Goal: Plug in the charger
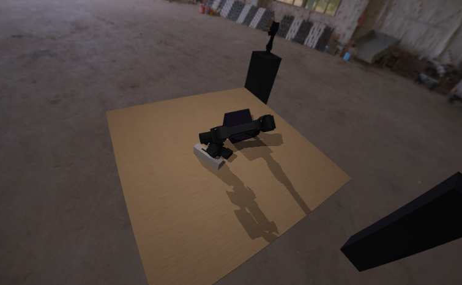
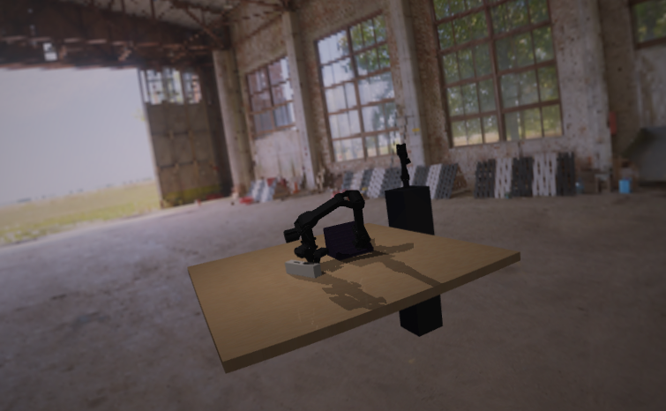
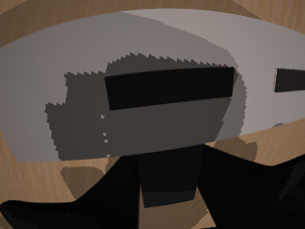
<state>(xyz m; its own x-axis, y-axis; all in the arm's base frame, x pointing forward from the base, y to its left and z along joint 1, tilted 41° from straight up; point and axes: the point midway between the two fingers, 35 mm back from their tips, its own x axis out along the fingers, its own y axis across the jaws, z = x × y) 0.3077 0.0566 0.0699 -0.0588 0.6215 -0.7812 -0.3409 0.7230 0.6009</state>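
Right now my gripper tip is 20 mm short of the two-prong charger, 10 mm to the right of it and 10 mm below it.
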